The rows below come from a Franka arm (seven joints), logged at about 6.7 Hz.
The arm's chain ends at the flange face. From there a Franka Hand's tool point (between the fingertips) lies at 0.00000 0.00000 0.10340 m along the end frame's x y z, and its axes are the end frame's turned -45 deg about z.
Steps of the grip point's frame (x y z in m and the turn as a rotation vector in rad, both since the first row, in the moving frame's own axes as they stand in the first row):
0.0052 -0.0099 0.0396 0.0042 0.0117 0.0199
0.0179 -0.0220 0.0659 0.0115 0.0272 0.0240
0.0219 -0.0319 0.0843 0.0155 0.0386 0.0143
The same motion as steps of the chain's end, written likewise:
-0.0039 -0.0095 0.0396 0.0112 0.0053 0.0199
-0.0041 -0.0254 0.0659 0.0274 0.0111 0.0240
-0.0088 -0.0341 0.0844 0.0383 0.0163 0.0143

